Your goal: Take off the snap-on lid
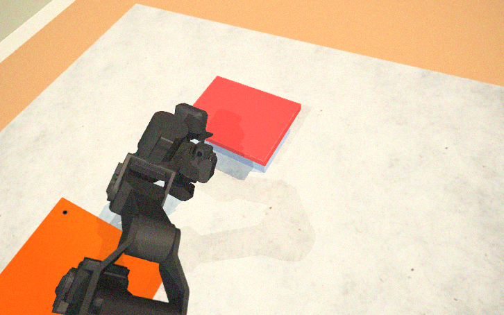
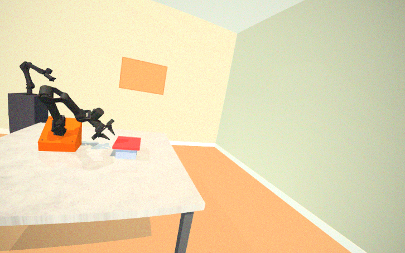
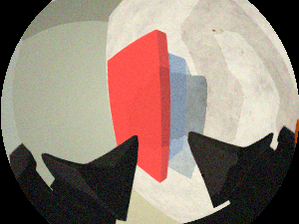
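The red lid lies 110 mm ahead of my gripper tip and 30 mm below it. From my gripper tip the other things lie so: storage box (110 mm ahead, 70 mm below).
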